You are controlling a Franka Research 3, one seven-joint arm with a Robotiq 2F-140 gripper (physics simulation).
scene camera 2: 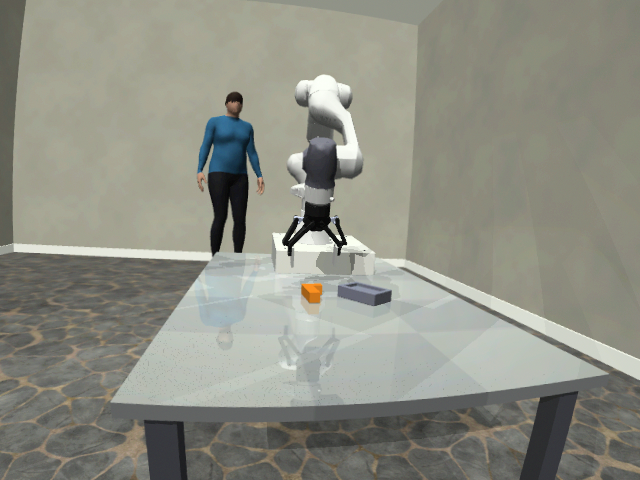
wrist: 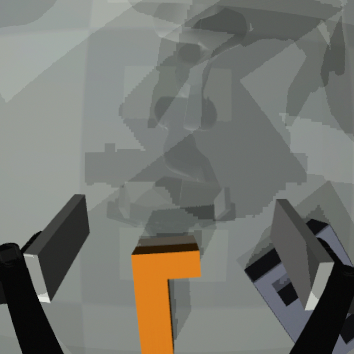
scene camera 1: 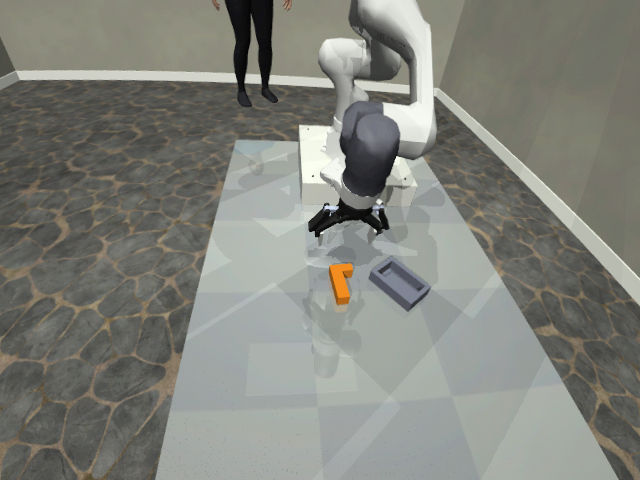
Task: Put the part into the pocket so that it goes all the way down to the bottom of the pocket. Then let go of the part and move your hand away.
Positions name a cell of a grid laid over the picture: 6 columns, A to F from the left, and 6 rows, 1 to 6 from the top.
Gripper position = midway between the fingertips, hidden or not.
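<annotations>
You'd find my gripper in the wrist view (D4), and it's there in scene camera 1 (D4) and scene camera 2 (C4) as well.
</annotations>
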